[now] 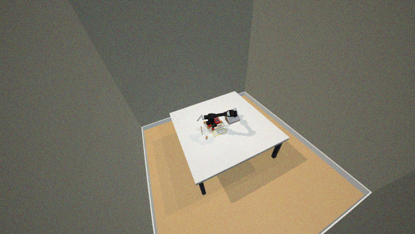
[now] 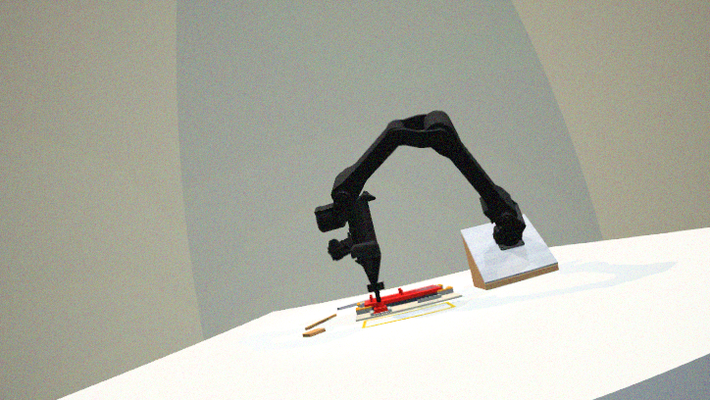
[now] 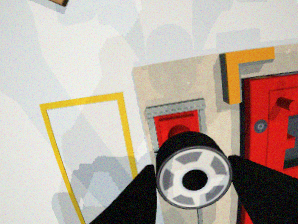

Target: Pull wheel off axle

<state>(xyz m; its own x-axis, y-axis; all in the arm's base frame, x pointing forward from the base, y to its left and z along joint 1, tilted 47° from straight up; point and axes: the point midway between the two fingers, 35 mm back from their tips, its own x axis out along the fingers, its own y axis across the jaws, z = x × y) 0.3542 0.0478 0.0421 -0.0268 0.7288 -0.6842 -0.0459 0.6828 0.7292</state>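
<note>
Right now my gripper tip is 30 mm above the upright black axle. The rest, counted from my gripper tip: wheel (right at my gripper tip).
</note>
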